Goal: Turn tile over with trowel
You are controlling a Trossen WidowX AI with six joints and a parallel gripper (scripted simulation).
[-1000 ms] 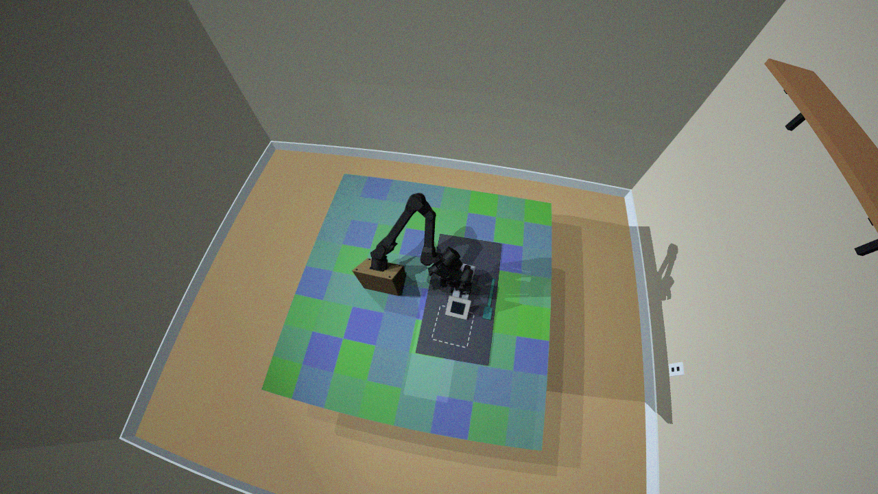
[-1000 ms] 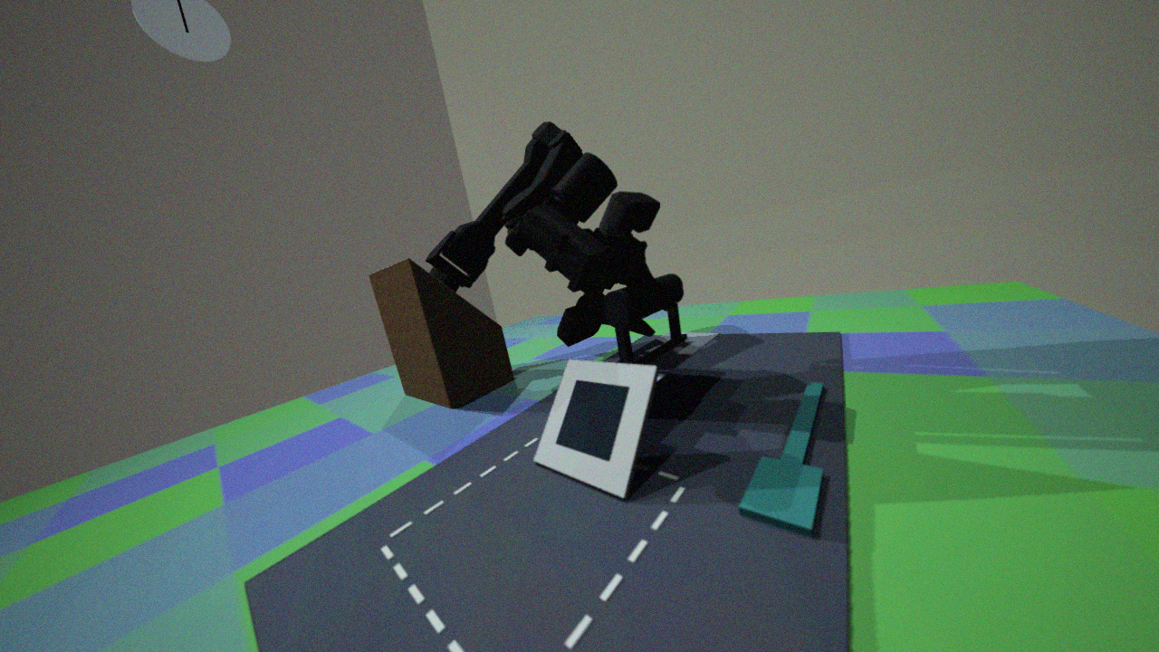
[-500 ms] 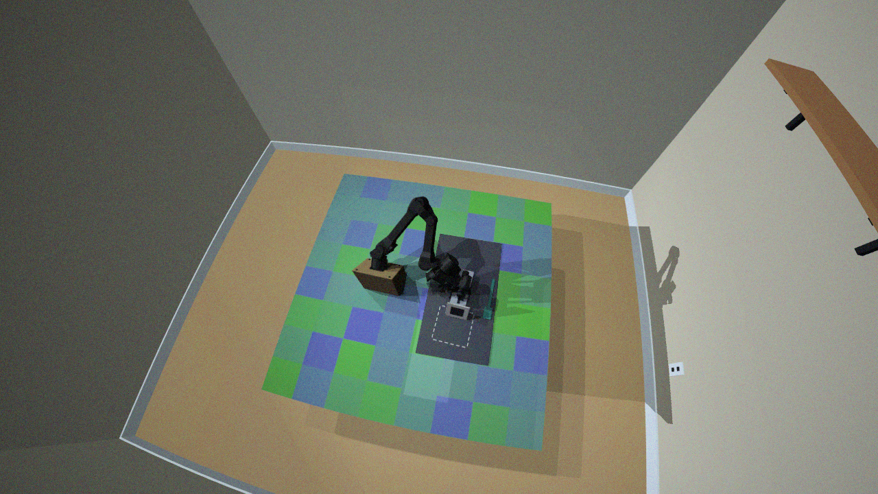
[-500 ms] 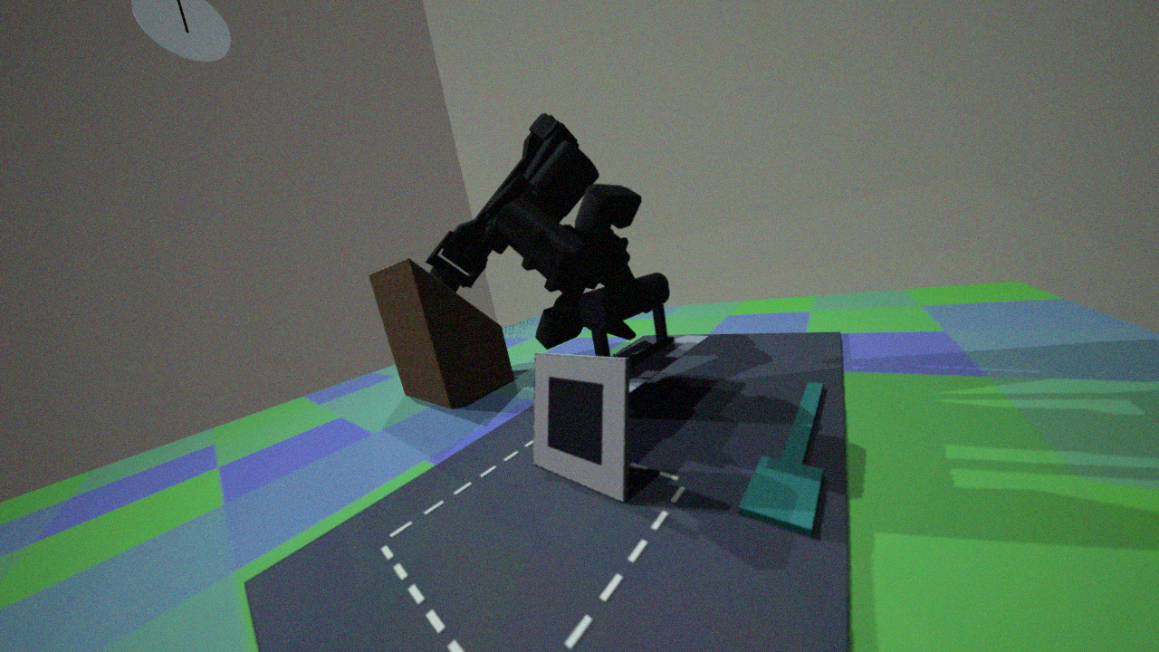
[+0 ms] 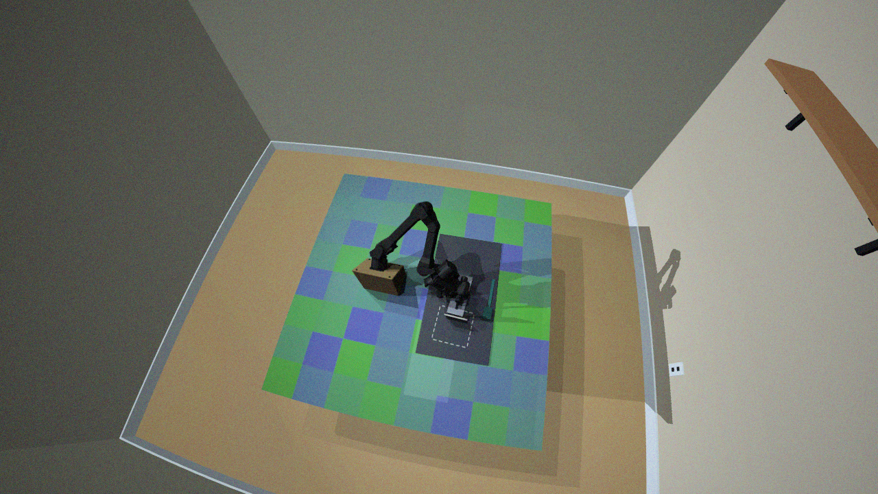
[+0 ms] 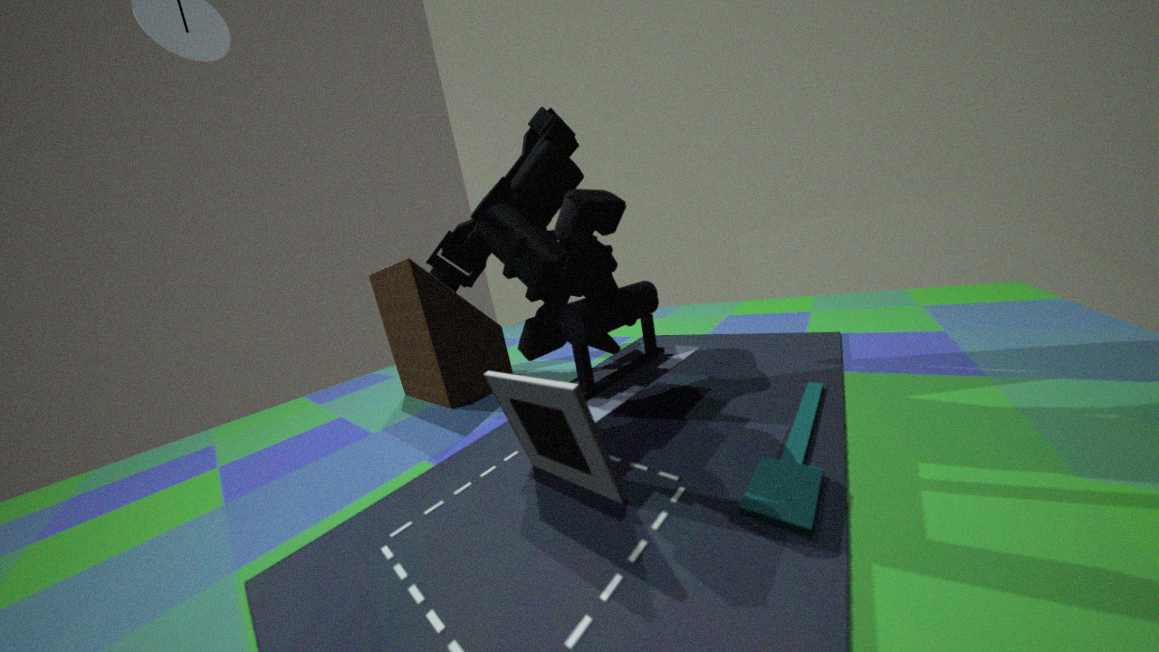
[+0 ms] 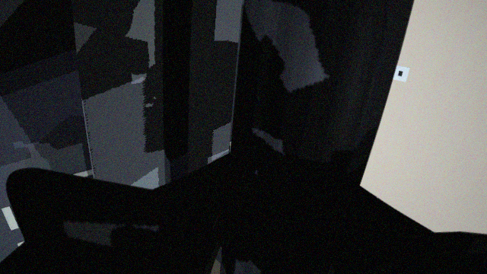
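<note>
Now: gripper tip 1 cm past the dark mat, 4 cm to the right of it and 12 cm above it. From my gripper tip the other things lie so: tile: 2 cm behind, 9 cm to the right, 5 cm below; teal trowel: 12 cm ahead, 3 cm to the left, 10 cm below.
</note>
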